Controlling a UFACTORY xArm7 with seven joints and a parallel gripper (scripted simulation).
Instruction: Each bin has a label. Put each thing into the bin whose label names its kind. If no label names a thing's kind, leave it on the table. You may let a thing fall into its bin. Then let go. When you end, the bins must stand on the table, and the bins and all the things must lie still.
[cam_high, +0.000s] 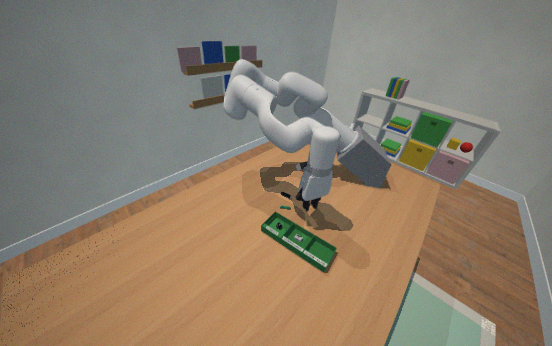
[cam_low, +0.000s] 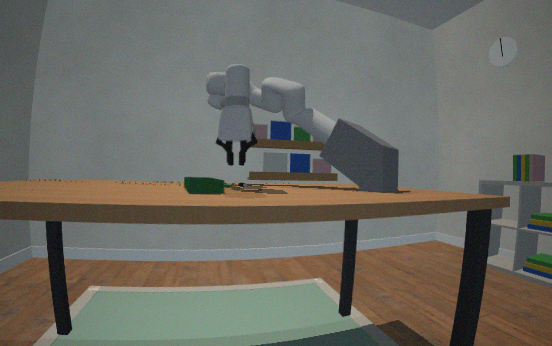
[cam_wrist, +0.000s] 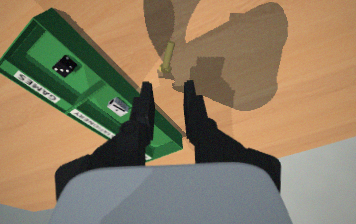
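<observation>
Now: the yellow piece 9 cm below my hand. Round my hand: white-grey piece (10 cm ahead, 1 cm to the left, 8 cm below); then black die (10 cm ahead, 7 cm to the right, 8 cm below); then green battery (10 cm to the right, 9 cm below).
</observation>
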